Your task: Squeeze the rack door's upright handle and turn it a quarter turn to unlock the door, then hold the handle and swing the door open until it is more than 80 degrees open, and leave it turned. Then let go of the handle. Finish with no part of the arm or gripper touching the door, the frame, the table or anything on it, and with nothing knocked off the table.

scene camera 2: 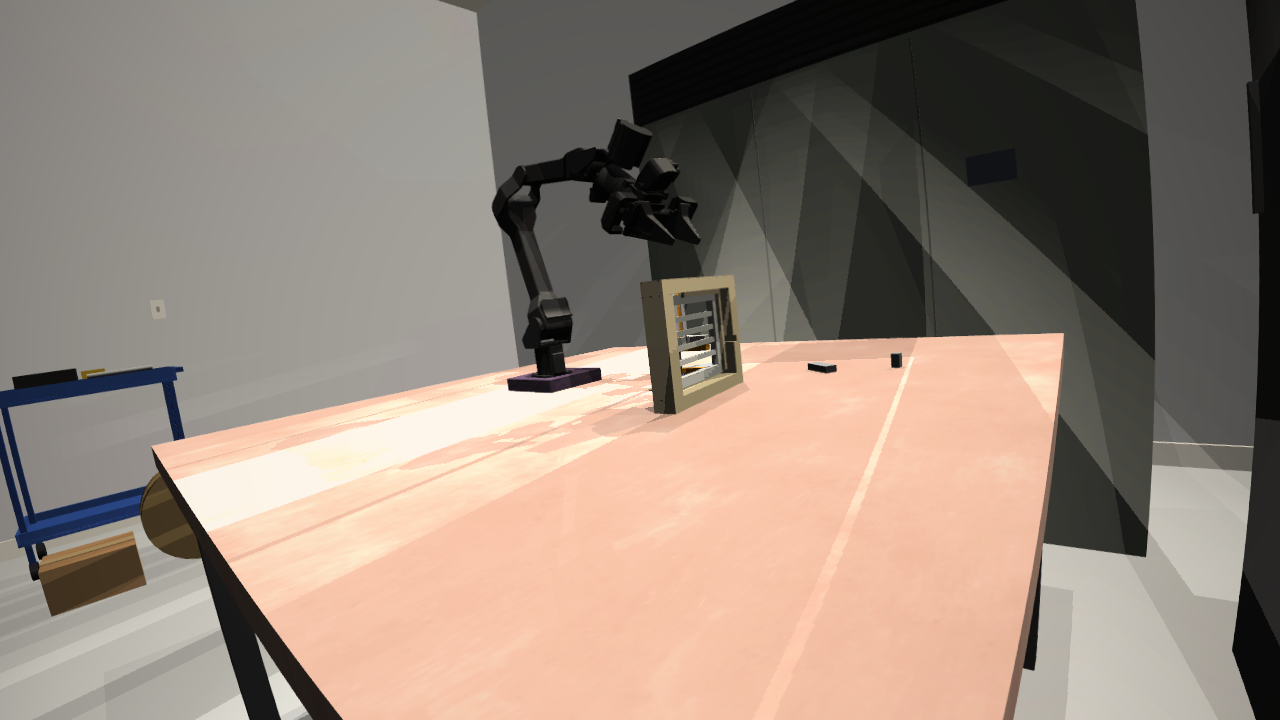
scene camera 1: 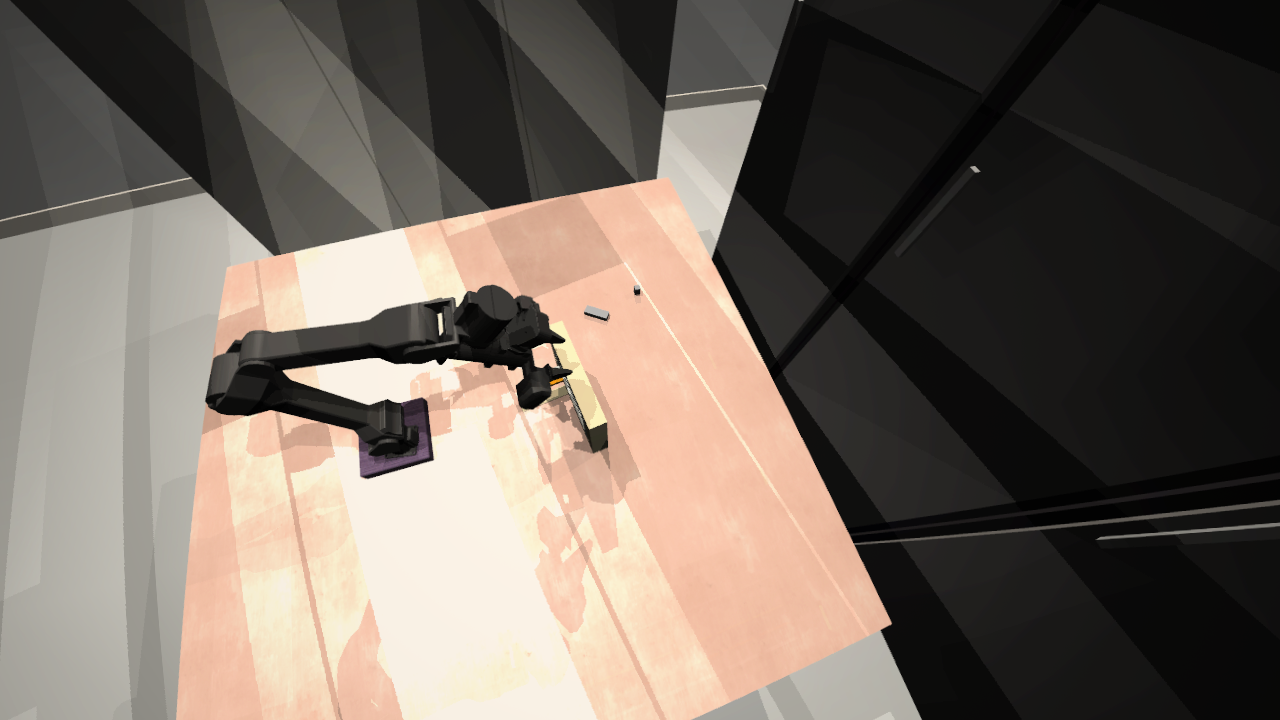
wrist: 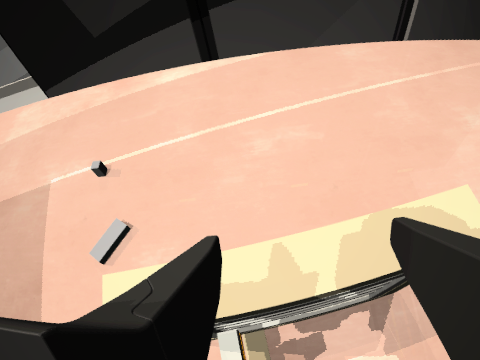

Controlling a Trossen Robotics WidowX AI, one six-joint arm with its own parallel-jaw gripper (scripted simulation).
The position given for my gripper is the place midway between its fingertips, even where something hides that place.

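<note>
You'd find my gripper [scene camera 2: 686, 242] open, and it's holding nothing. The gripper's visible in scene camera 1 [scene camera 1: 567, 356] as well, and in the wrist view [wrist: 307, 239] too.
</note>
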